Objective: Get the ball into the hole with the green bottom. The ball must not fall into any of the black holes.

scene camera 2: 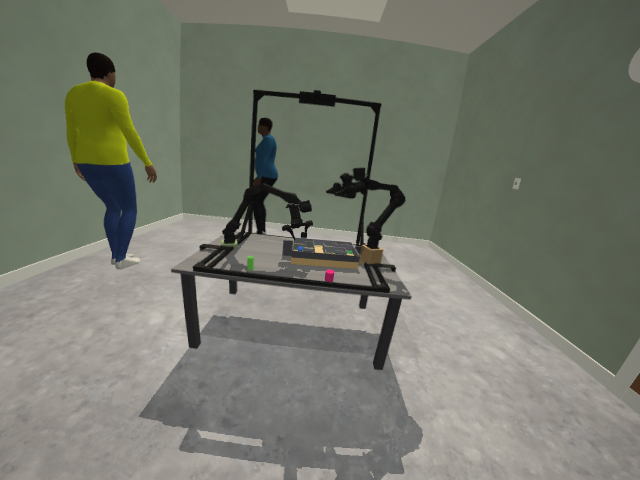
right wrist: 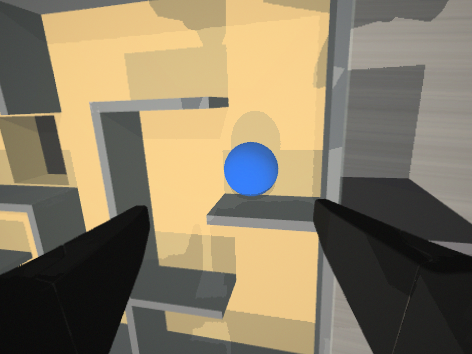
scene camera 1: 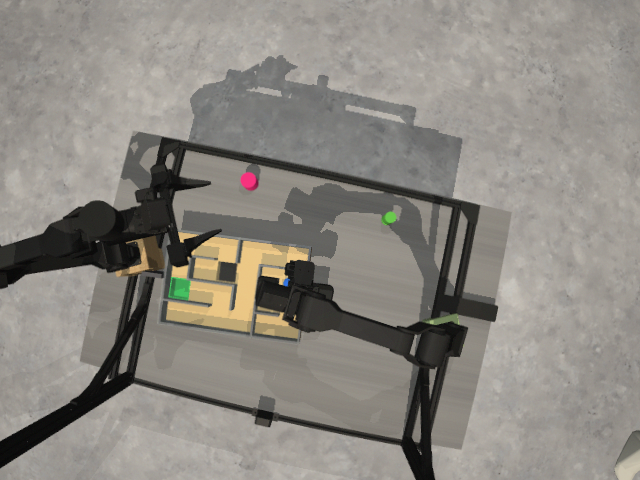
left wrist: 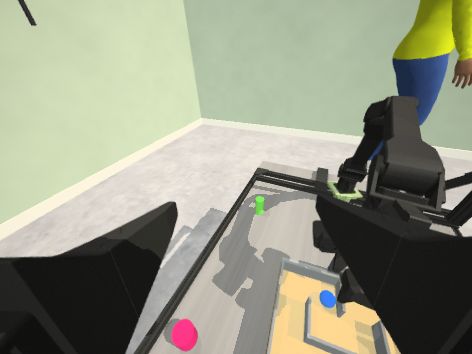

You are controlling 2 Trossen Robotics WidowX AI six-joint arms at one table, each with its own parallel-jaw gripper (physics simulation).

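Observation:
The blue ball (scene camera 1: 286,282) (scene camera 2: 300,249) (left wrist: 327,299) (right wrist: 251,169) rests on the tan floor of the walled maze box (scene camera 1: 247,289) (scene camera 2: 324,262), against a short inner wall near one end. The green-bottomed hole (scene camera 1: 179,288) (scene camera 2: 349,252) is at the opposite end. A black hole (scene camera 1: 226,271) (right wrist: 52,150) lies between them. My right gripper (scene camera 2: 299,236) (right wrist: 232,212) is open and empty, pointing down over the ball's end of the box; my arm hides it in scene camera 1. My left gripper (scene camera 1: 215,207) (left wrist: 246,204) is open and empty, high above the table beyond the green hole's end.
A dark handle (right wrist: 390,202) juts from the box's end wall. A pink cylinder (scene camera 1: 249,181) (scene camera 2: 329,275) (left wrist: 184,334) and a green cylinder (scene camera 1: 389,218) (scene camera 2: 250,262) (left wrist: 259,205) stand on the table. A wooden block (scene camera 1: 149,254) (scene camera 2: 371,254) is at the left arm's base.

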